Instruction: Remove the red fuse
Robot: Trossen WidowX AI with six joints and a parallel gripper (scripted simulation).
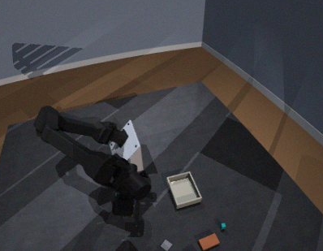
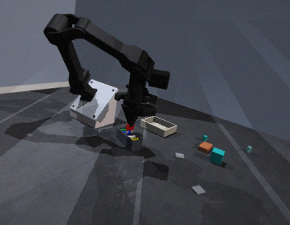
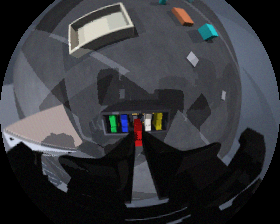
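Right now the beige tray is 20 mm ahead of my gripper tip, 220 mm to the left of it and 70 mm below it. Round my gripper tip: teal cube: 300 mm ahead, 120 mm to the left, 50 mm below; then orange block: 250 mm ahead, 190 mm to the left, 60 mm below; then red fuse: 10 mm below.
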